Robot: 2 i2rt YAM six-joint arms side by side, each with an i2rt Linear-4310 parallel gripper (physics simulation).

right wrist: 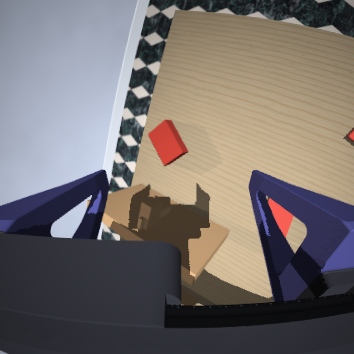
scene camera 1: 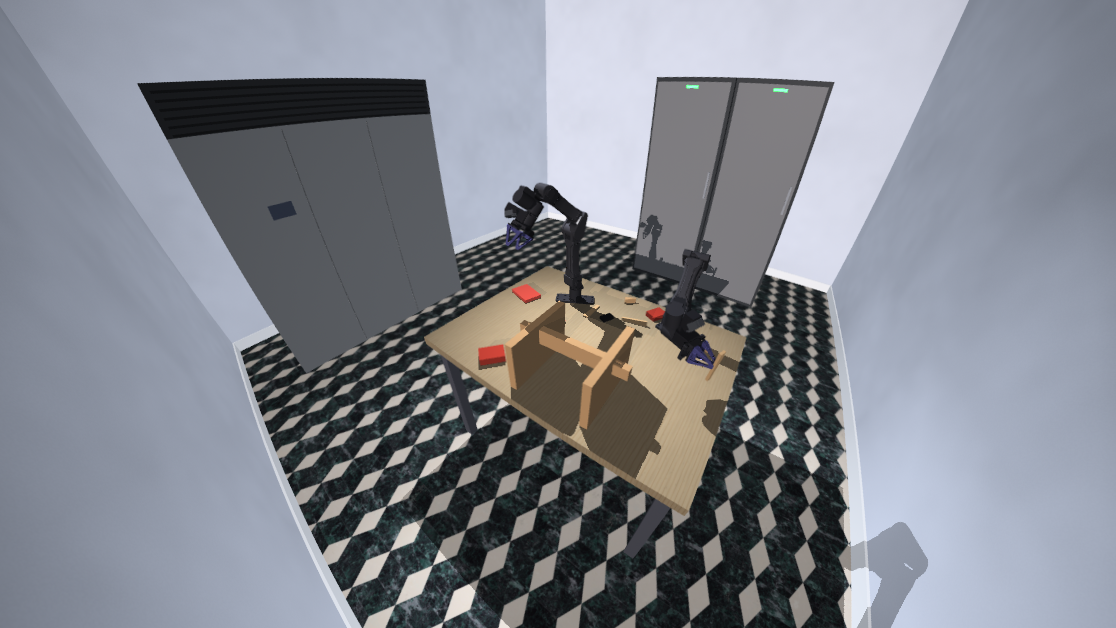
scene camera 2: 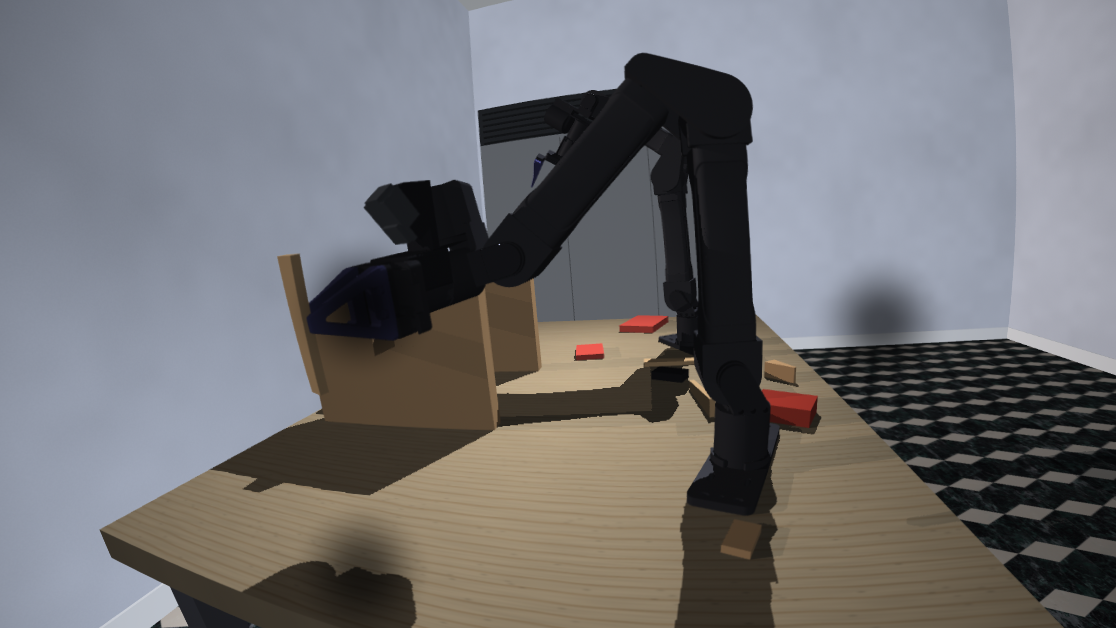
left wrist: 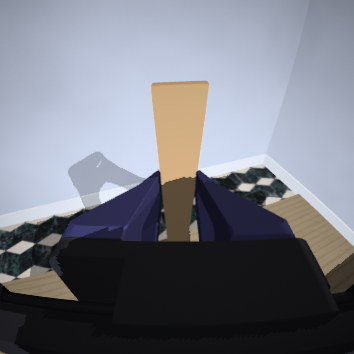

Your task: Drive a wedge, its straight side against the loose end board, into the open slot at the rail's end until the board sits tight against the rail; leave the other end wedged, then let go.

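Places are measured from the left arm's base along level axes (x ahead, y left, z up), in centimetres.
Where they show: left gripper, between the fingertips: (scene camera 1: 715, 366) (scene camera 2: 302, 324) (left wrist: 177, 178); right gripper, between the fingertips: (right wrist: 178, 177) (scene camera 1: 511, 247); left arm's base, origin of its link: (scene camera 2: 739, 463); right arm's base, origin of its link: (scene camera 1: 574, 299) (scene camera 2: 690, 346).
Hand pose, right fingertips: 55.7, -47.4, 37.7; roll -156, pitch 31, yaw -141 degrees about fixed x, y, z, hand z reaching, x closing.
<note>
Each offset is from my right fingertips to the centre of the thing, as dx, dy, dz. "*": to the spot under its first point. Level surfaces: height alone.
My left gripper (scene camera 1: 702, 357) (scene camera 2: 312, 321) (left wrist: 177, 178) is shut on a long tan wedge @[-27.3, +78.8, -15.9] (scene camera 1: 715, 365) (scene camera 2: 291, 282) (left wrist: 180, 125), held steeply upright and apart from the rail end in scene camera 1. Two upright end boards @[-6.3, +55.6, -27.4] (scene camera 1: 607, 376) @[+5.1, +28.8, -27.4] (scene camera 1: 536, 348) (scene camera 2: 405, 394) (scene camera 2: 515, 328) are joined by a rail @[-0.5, +42.0, -22.4] (scene camera 1: 573, 350). The rail's end @[* -6.9, +60.6, -21.4] (scene camera 1: 622, 371) pokes through the board at the right in scene camera 1; its slot cannot be made out. A small piece @[* +8.1, +23.9, -20.2] (scene camera 1: 524, 324) shows beyond the other board. My right gripper (scene camera 1: 518, 236) (right wrist: 178, 177) is open and empty, high above the table.
Red blocks @[-15.0, -20.6, -36.8] (scene camera 1: 526, 292) @[+19.9, +15.6, -36.2] (scene camera 1: 491, 355) @[-59.1, +32.0, -36.5] (scene camera 1: 654, 313) (scene camera 2: 789, 407) (right wrist: 168, 142) lie on the table @[dz -37.7] (scene camera 1: 686, 468) (scene camera 2: 546, 546). Small wooden pieces @[-56.6, +16.3, -36.3] (scene camera 1: 630, 299) @[-59.0, +61.4, -37.3] (scene camera 2: 741, 538) (scene camera 2: 780, 371) and a black object @[-37.1, +20.2, -37.0] (scene camera 1: 607, 317) (scene camera 2: 669, 374) lie near the arm bases.
</note>
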